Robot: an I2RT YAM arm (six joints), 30 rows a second.
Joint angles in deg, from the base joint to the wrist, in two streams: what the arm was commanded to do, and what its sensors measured. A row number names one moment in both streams.
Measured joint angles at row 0:
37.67 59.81 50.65 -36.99 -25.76 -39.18
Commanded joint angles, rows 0 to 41:
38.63 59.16 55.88 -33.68 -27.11 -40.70
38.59 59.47 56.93 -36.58 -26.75 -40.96
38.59 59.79 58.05 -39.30 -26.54 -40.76
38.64 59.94 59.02 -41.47 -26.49 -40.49
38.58 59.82 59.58 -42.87 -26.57 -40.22
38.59 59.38 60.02 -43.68 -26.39 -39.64
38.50 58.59 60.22 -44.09 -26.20 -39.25
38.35 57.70 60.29 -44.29 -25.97 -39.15
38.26 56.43 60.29 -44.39 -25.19 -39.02
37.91 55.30 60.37 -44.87 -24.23 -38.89
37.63 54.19 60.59 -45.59 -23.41 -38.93
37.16 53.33 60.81 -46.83 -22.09 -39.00
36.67 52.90 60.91 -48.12 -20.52 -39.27
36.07 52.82 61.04 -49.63 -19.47 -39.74
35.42 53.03 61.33 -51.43 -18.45 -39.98
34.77 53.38 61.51 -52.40 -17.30 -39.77
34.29 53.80 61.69 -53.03 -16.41 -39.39
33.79 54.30 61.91 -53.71 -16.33 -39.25
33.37 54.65 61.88 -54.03 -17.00 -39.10
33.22 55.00 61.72 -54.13 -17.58 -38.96
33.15 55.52 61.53 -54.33 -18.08 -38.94
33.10 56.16 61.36 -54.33 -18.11 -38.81
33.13 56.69 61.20 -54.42 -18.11 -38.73
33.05 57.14 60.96 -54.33 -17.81 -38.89
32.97 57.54 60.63 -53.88 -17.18 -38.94
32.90 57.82 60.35 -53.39 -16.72 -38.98
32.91 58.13 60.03 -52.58 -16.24 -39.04
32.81 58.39 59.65 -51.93 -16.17 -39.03
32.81 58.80 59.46 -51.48 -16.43 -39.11
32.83 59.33 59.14 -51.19 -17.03 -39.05
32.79 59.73 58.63 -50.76 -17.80 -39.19
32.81 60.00 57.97 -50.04 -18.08 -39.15
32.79 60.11 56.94 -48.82 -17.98 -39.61
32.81 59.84 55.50 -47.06 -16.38 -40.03
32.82 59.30 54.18 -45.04 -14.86 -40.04
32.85 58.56 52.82 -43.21 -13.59 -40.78
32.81 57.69 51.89 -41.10 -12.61 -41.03
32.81 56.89 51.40 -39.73 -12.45 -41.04
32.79 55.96 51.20 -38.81 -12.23 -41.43
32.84 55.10 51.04 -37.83 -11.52 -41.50
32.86 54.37 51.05 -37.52 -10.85 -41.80
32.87 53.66 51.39 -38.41 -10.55 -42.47
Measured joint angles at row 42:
33.08 56.51 50.48 -42.98 -12.71 -40.95
